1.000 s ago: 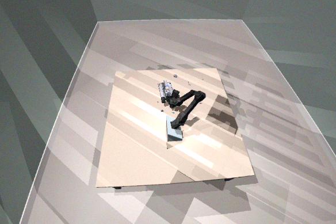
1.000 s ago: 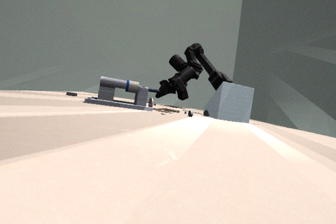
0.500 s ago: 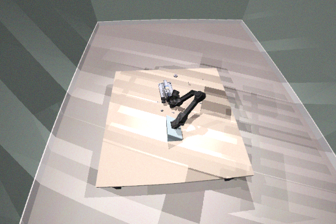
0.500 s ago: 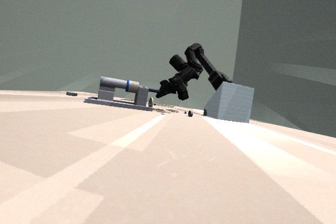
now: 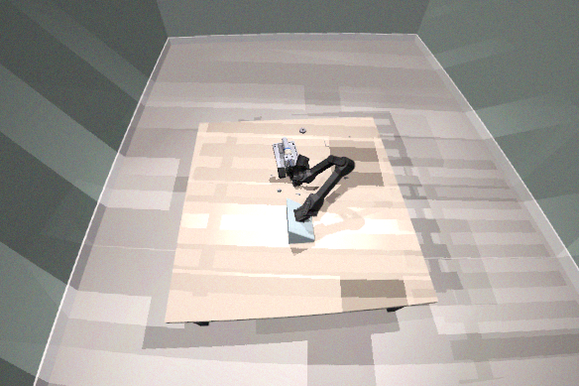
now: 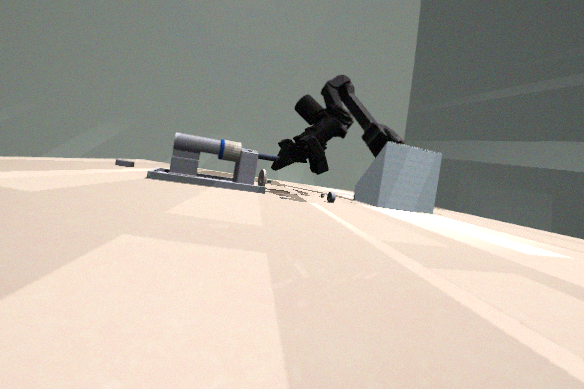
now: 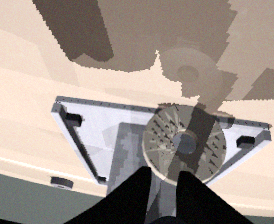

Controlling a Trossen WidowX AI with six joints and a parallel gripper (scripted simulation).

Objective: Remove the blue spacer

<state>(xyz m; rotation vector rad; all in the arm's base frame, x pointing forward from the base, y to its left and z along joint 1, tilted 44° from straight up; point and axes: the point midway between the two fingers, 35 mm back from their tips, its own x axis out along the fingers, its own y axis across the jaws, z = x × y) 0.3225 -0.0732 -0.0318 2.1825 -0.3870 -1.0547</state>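
Right now my gripper tip is 6 cm short of the dark shaft and 3 cm below it. Also, from my gripper tip: beige spacer: 10 cm ahead, 2 cm above; blue spacer: 13 cm ahead, 2 cm above; dark piece: 12 cm behind, 10 cm to the left, 4 cm below.
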